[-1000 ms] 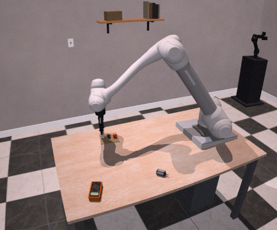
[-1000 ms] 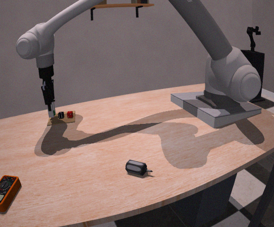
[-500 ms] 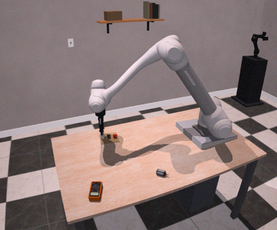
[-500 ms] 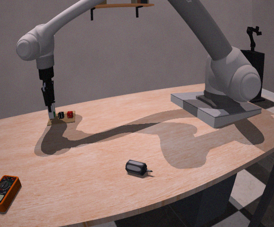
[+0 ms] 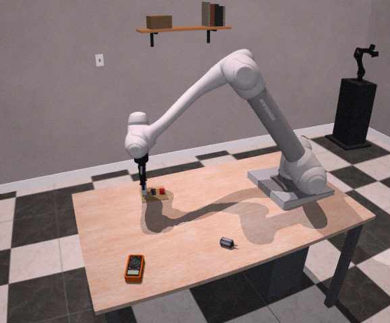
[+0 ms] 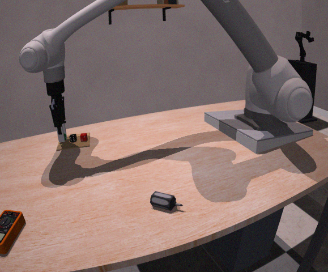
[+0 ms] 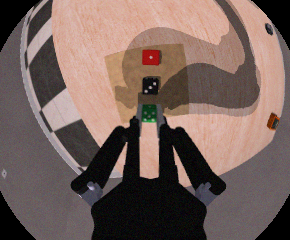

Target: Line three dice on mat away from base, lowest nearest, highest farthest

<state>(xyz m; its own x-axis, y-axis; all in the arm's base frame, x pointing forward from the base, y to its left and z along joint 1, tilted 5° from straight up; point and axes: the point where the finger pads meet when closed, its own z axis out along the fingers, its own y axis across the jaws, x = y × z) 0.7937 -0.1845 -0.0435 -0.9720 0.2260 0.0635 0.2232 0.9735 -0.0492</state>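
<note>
Right now the green die is 2 cm below my hand. The rest, counted from my hand: black die: 5 cm behind, 3 cm below, 1 cm to the left; tan mat: 5 cm behind, 4 cm below, 1 cm to the left; red die: 9 cm behind, 3 cm below, 2 cm to the left.
</note>
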